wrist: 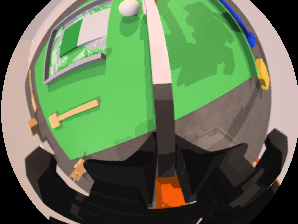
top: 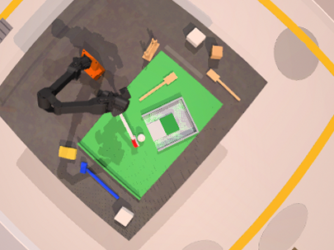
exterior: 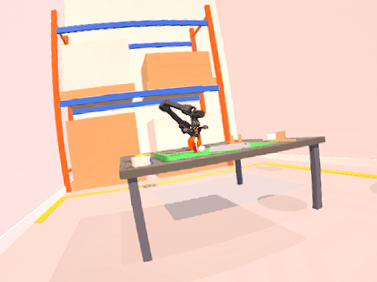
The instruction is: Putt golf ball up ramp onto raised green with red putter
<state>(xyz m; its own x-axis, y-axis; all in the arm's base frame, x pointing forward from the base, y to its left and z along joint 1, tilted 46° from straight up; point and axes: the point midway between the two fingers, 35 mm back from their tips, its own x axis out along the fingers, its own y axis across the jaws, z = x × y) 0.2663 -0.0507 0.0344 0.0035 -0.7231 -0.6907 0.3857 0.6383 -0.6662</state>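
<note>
The red putter lies 12 cm ahead of my gripper tip, 4 cm to the right of it and 1 cm below it. Also, from my gripper tip: blue putter 41 cm to the right, 21 cm ahead, 6 cm below; white golf ball 23 cm ahead, 5 cm below, 3 cm to the right; yellow block 41 cm to the right, 6 cm below, 4 cm behind.
</note>
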